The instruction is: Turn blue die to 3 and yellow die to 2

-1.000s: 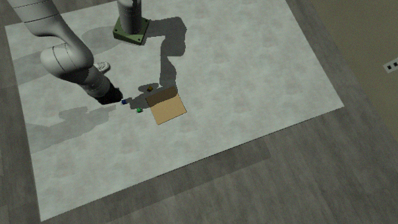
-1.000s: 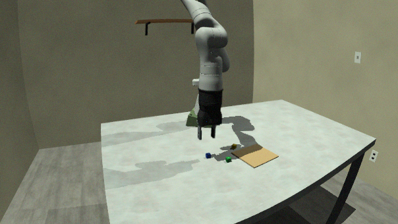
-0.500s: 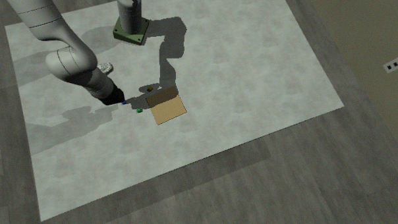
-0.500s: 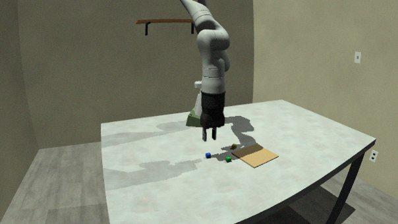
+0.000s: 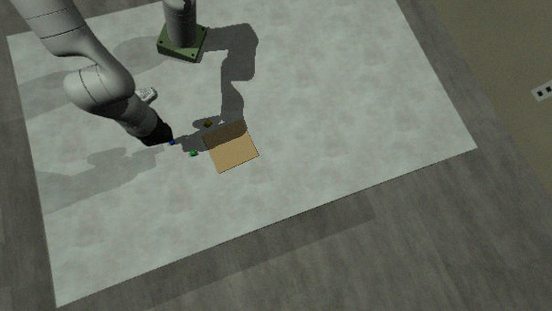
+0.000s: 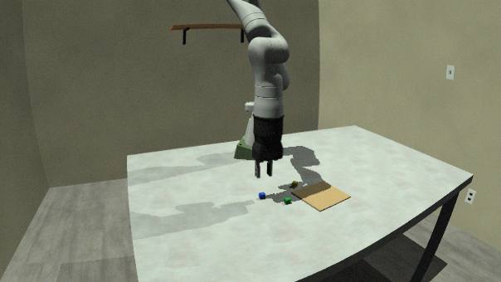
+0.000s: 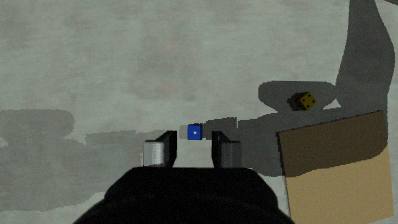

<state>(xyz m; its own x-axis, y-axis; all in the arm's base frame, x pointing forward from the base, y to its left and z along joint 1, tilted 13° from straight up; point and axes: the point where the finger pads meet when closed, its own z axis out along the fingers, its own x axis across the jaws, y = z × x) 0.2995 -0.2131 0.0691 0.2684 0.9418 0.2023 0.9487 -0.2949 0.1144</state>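
Right now my hand is 90 mm above the blue die. Also, from my hand: yellow die 130 mm to the left, 90 mm below; tan mat 100 mm ahead, 160 mm to the left, 90 mm below; green die 60 mm ahead, 40 mm to the left, 90 mm below.
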